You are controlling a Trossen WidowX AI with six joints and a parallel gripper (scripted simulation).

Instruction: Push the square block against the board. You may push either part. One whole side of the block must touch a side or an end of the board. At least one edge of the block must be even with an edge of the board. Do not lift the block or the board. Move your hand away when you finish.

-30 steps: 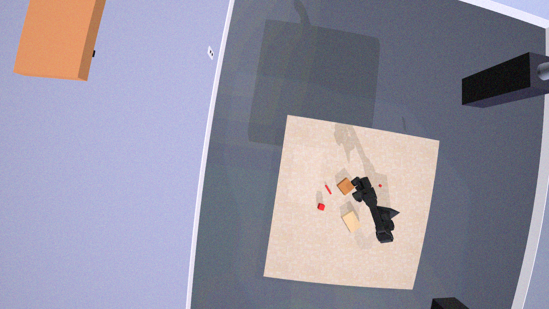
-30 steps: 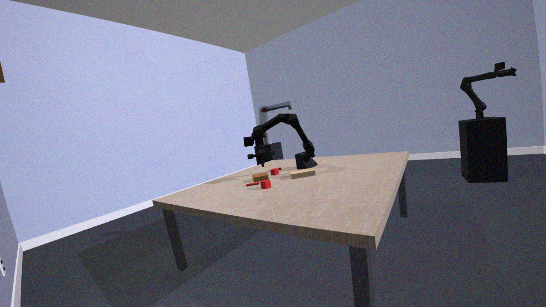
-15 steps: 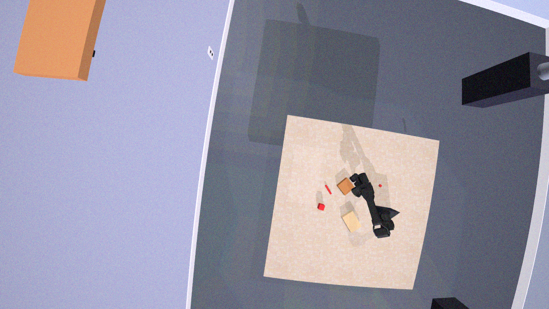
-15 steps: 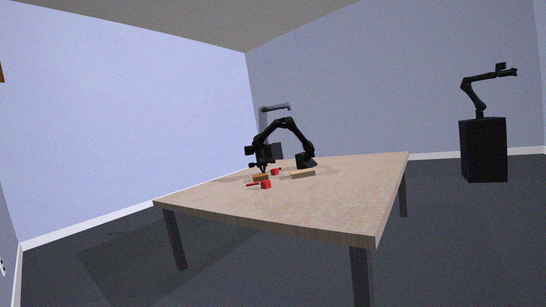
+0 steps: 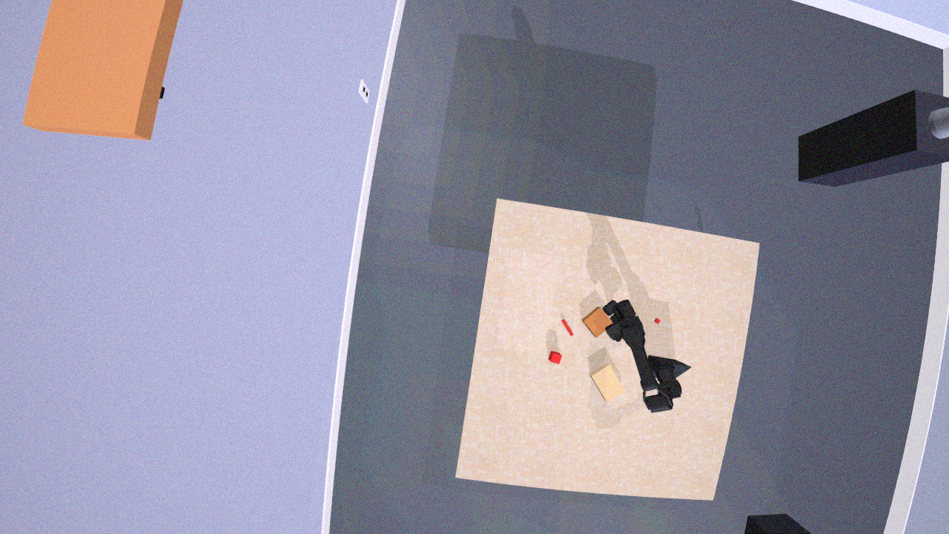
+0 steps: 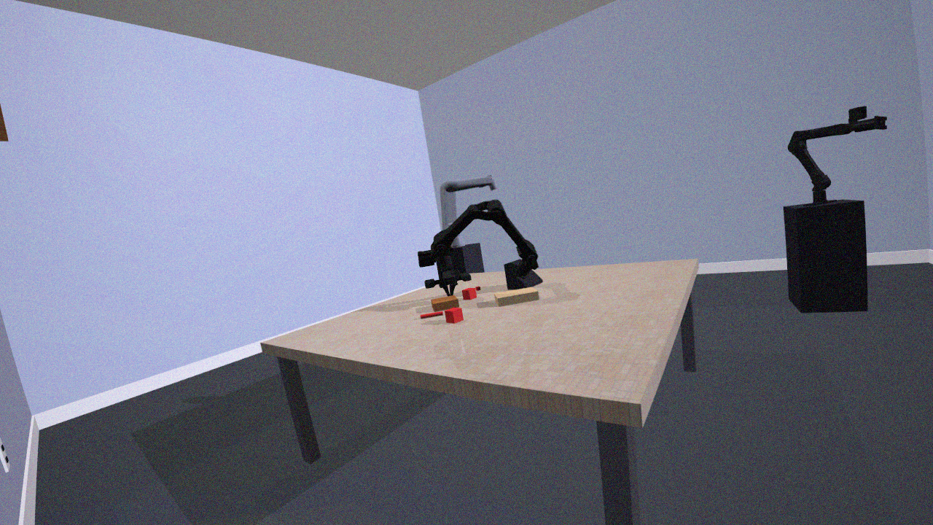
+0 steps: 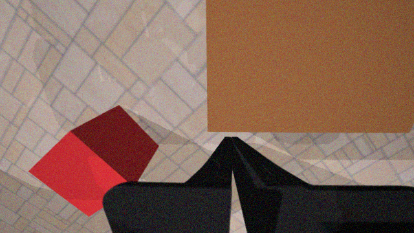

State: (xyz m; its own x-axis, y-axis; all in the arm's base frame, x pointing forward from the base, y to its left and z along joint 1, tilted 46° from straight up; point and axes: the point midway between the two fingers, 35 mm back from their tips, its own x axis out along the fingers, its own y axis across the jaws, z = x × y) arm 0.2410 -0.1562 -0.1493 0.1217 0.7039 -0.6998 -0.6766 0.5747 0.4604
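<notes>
Right now my gripper tip is 7 cm short of the square block, 2 cm to the right of it and 1 cm below it. Round my gripper tip: board 30 cm to the left, 1 cm above; then thin red stick 20 cm ahead, 6 cm to the left; then tiny red piece 22 cm behind.
</notes>
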